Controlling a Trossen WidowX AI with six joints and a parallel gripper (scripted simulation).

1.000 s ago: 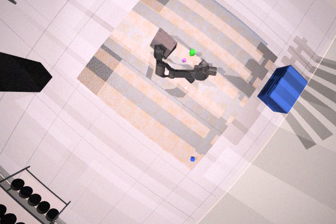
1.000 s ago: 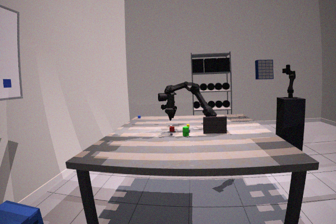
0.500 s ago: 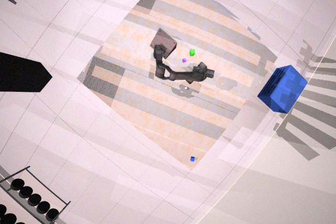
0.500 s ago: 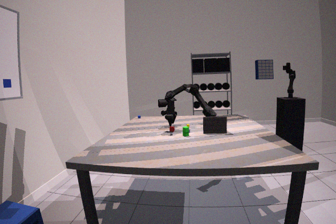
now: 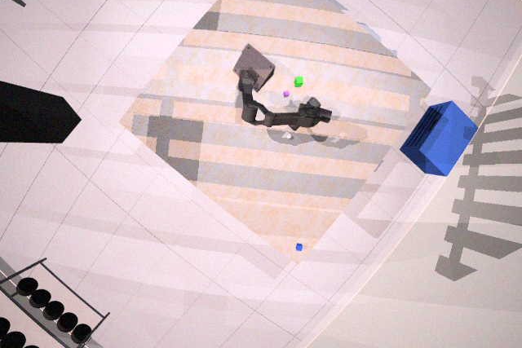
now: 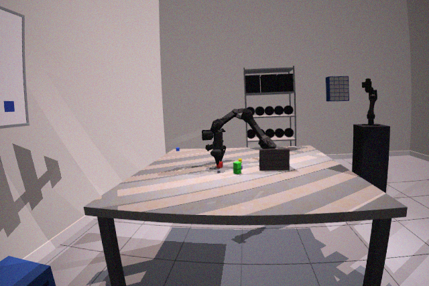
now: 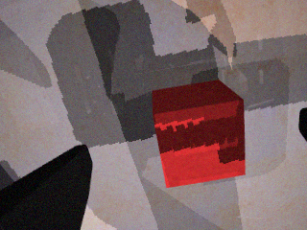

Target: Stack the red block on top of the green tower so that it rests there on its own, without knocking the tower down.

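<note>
My gripper tip is 1 cm above the red block. From my gripper tip the other things lie so: white block (12 cm to the right, 3 cm ahead, 2 cm below); yellow block (14 cm to the right, 12 cm behind, 2 cm below); purple block (14 cm behind, 3 cm to the left, 2 cm below).
</note>
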